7 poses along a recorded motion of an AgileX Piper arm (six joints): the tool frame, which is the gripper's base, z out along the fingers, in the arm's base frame.
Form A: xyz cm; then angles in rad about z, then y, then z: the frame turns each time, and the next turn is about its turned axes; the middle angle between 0 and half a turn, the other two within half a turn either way.
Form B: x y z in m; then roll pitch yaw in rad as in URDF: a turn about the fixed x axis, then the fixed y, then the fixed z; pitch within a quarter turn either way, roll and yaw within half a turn. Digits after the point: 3 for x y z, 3 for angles.
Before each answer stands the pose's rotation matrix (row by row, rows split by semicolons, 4 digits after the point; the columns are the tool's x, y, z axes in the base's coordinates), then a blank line. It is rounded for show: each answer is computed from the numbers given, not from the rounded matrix.
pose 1, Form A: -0.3 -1.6 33.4 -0.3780 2.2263 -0.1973
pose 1, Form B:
-0.6279 0.2509 0.7368; 0.0384 0.9555 -0.2926; -0.7774 -0.1554 -0.6096

-0.003 -0.016 0.334 -2.892 0.890 3.080
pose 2, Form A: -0.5 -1.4 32.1 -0.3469 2.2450 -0.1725
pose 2, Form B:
-0.6367 0.2342 0.7347; 0.0477 0.9629 -0.2656; -0.7696 -0.1341 -0.6243

-0.005 -0.014 0.321 -2.930 0.878 3.067
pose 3, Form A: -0.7 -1.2 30.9 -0.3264 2.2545 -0.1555
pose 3, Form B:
-0.6408 0.2241 0.7343; 0.0534 0.9671 -0.2486; -0.7659 -0.1201 -0.6317

-0.007 -0.012 0.309 -2.954 0.872 3.058
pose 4, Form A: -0.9 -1.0 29.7 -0.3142 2.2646 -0.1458
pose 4, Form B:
-0.6466 0.2174 0.7312; 0.0574 0.9697 -0.2376; -0.7607 -0.1117 -0.6395

-0.009 -0.010 0.297 -2.969 0.864 3.053
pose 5, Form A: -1.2 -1.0 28.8 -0.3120 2.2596 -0.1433
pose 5, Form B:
-0.6426 0.2174 0.7347; 0.0572 0.9698 -0.2370; -0.7641 -0.1103 -0.6356

-0.012 -0.010 0.288 -2.970 0.870 3.053
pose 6, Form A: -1.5 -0.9 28.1 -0.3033 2.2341 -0.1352
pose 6, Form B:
-0.6225 0.2167 0.7520; 0.0536 0.9704 -0.2353; -0.7808 -0.1062 -0.6157

-0.015 -0.009 0.281 -2.971 0.896 3.056
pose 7, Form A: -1.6 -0.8 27.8 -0.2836 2.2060 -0.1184
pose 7, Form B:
-0.5987 0.2106 0.7728; 0.0515 0.9729 -0.2252; -0.7993 -0.0951 -0.5933

-0.016 -0.008 0.278 -2.983 0.926 3.056
